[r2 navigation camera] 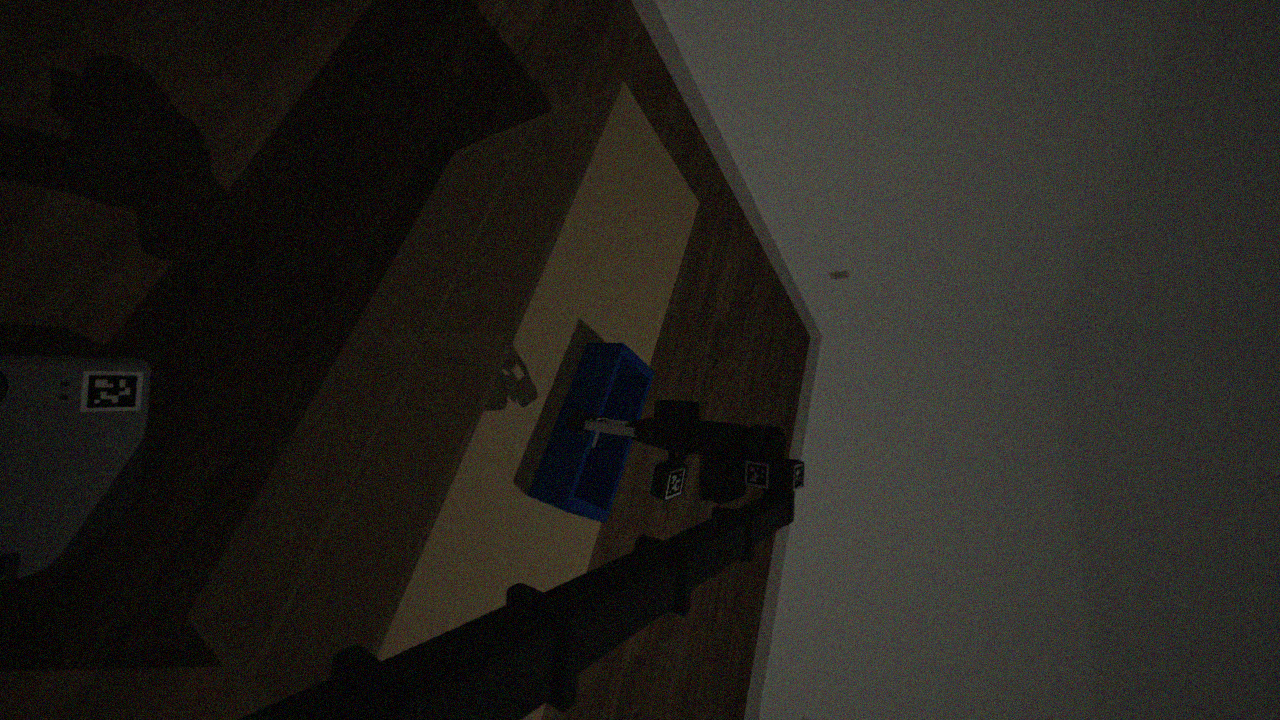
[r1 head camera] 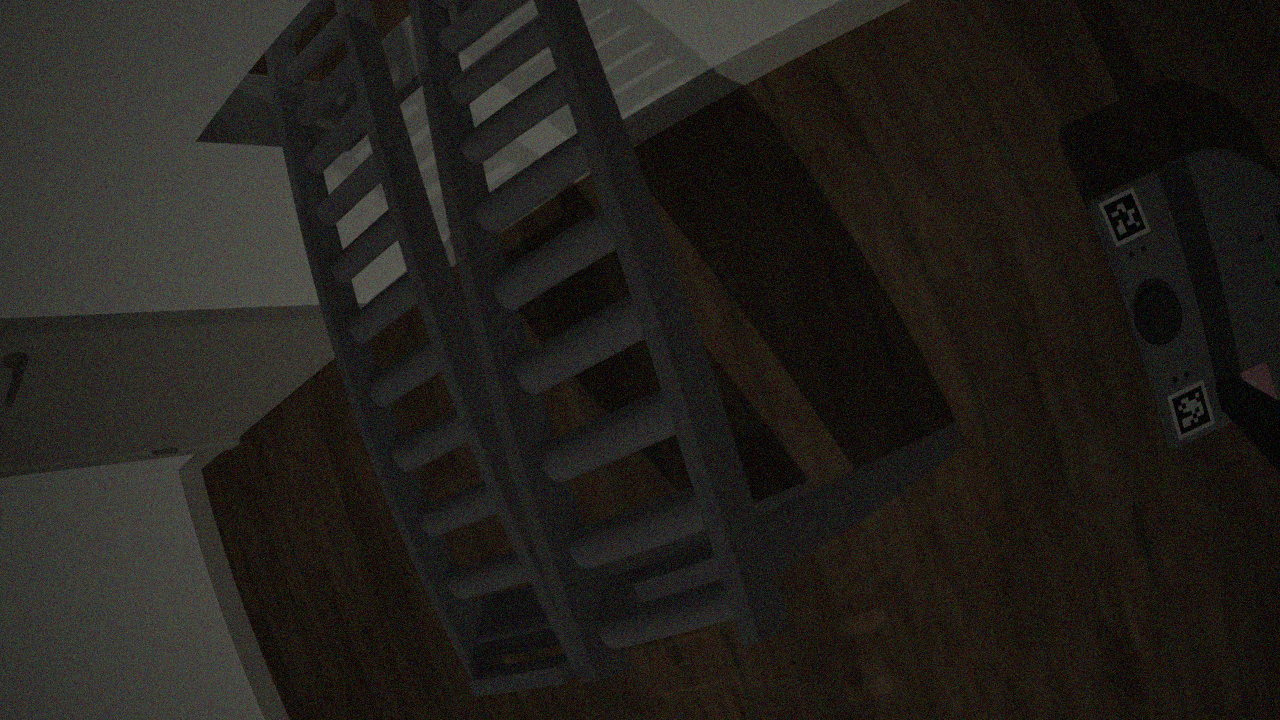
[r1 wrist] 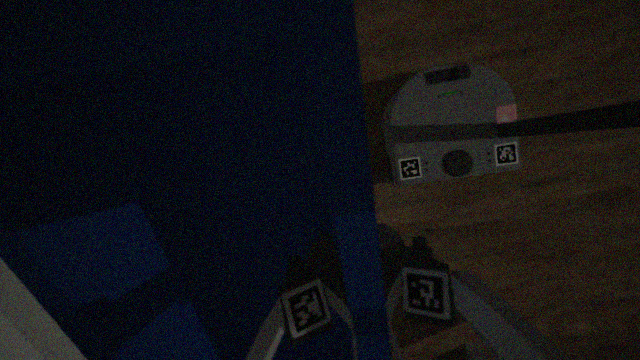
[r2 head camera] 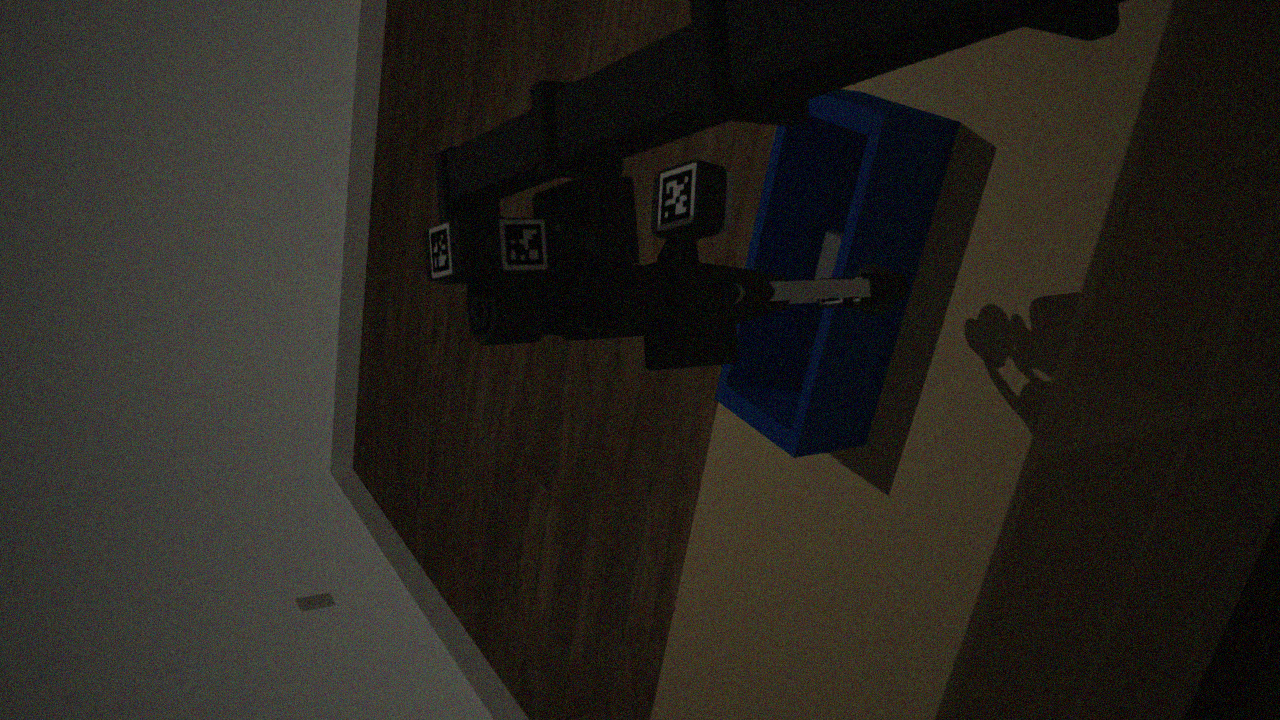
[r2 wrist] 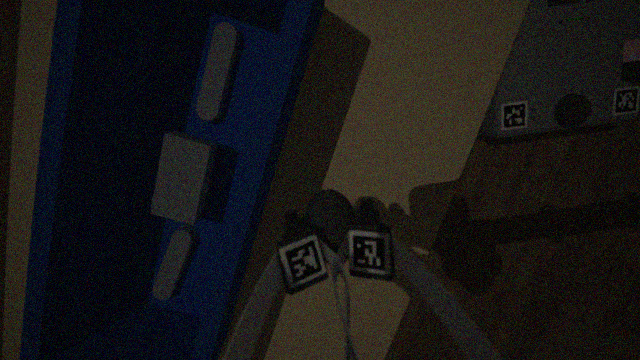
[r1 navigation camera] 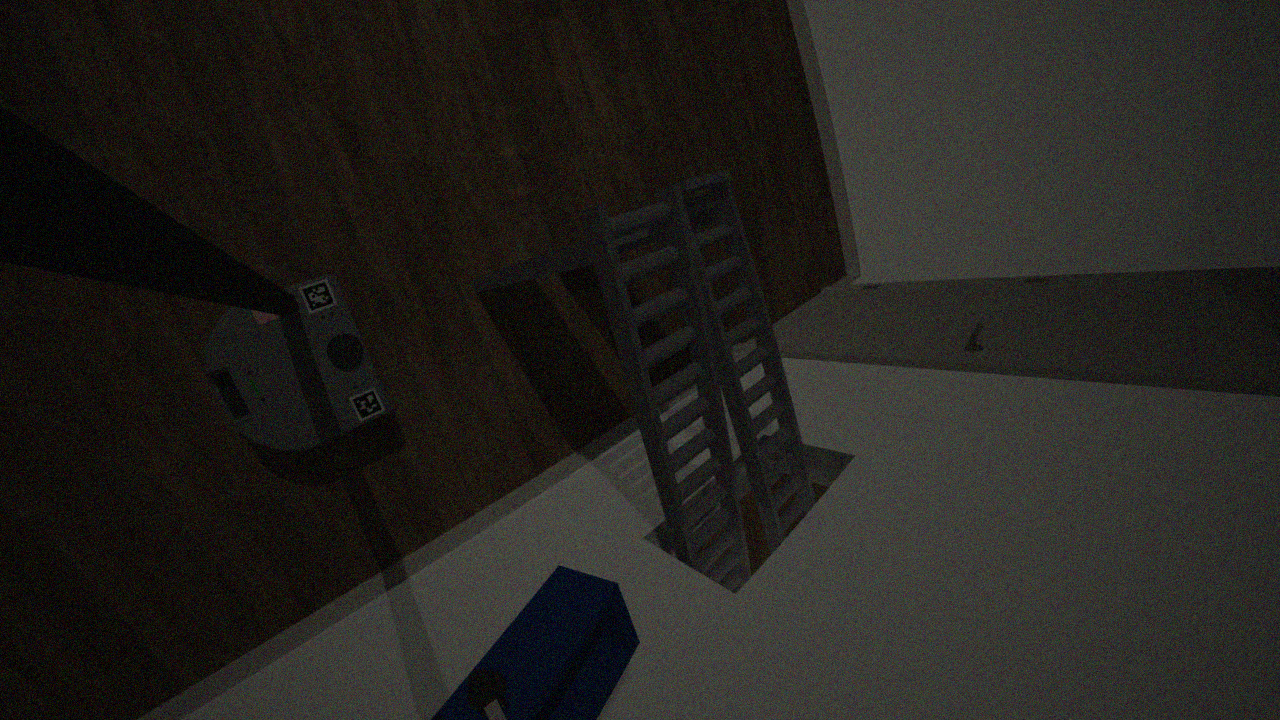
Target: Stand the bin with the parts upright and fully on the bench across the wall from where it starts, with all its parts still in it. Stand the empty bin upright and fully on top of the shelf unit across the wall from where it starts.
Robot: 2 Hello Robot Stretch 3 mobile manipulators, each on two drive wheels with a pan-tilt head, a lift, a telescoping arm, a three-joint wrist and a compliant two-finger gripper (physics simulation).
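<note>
The empty blue bin (r1 navigation camera: 554,635) (r1 wrist: 175,150) is held high above the floor by the r1 gripper (r1 wrist: 357,250), with the bin's side wall between its fingers. No parts show in it. The other blue bin (r2 head camera: 904,170) (r2 navigation camera: 572,456) (r2 wrist: 260,85) stands upright on the pale bench (r2 head camera: 760,537) (r2 navigation camera: 617,241) (r2 wrist: 390,90). The r2 wrist view shows a blocky grey part (r2 wrist: 182,177) and two rounded grey parts (r2 wrist: 217,70) (r2 wrist: 172,265) inside. The r2 gripper (r2 head camera: 886,291) (r2 wrist: 335,220) is shut on nothing, above the bin's side; the bin's rim passes left of both fingers.
A grey ladder-like structure (r1 head camera: 617,214) (r1 navigation camera: 698,304) rises before a wall opening; I cannot tell whether it is the shelf unit. r1's base (r1 head camera: 1235,214) (r1 wrist: 435,110) and r2's base (r2 navigation camera: 71,483) (r2 wrist: 550,60) are below. A pale wall (r2 head camera: 179,268) (r2 navigation camera: 984,447) borders the floor beyond the bench.
</note>
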